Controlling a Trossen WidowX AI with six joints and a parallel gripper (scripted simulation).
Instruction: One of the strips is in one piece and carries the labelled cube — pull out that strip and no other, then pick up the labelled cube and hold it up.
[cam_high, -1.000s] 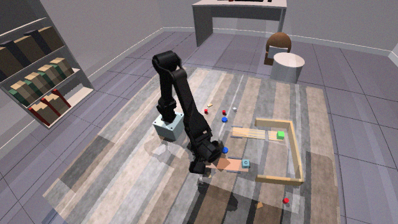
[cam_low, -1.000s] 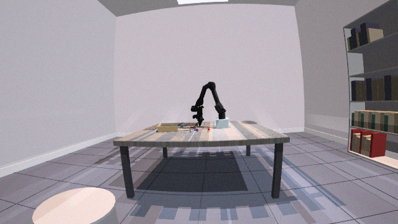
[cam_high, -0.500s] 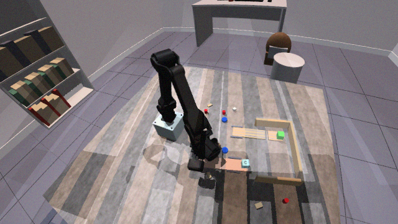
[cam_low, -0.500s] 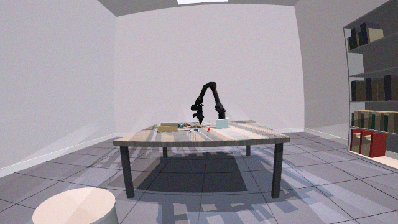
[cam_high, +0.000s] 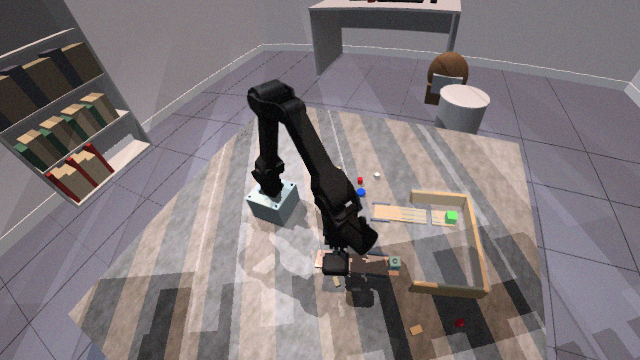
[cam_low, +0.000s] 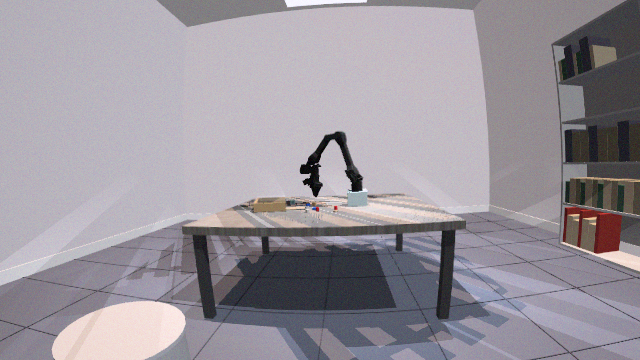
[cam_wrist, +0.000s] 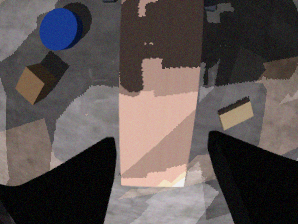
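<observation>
My gripper tip is 5 cm short of the pink strip, 5 cm above it and 1 cm to the right of it.
</observation>
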